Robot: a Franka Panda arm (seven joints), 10 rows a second.
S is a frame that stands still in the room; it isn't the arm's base.
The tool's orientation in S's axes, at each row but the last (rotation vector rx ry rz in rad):
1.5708 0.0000 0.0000
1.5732 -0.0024 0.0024
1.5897 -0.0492 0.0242
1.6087 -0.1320 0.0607
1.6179 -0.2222 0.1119
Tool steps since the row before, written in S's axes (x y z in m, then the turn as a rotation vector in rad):
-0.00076 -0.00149 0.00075 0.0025 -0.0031 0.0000
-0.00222 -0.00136 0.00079 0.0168 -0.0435 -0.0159
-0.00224 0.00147 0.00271 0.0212 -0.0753 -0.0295
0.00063 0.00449 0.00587 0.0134 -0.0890 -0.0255
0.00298 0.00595 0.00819 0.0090 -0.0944 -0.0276
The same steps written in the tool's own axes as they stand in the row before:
-0.00076 0.00075 0.00149 0.0025 0.0000 0.0031
-0.00222 0.00080 0.00136 0.0168 -0.0158 0.0435
-0.00214 0.00278 -0.00149 0.0210 -0.0290 0.0755
0.00112 0.00558 -0.00476 0.0144 -0.0236 0.0894
0.00416 0.00709 -0.00662 0.0101 -0.0245 0.0951

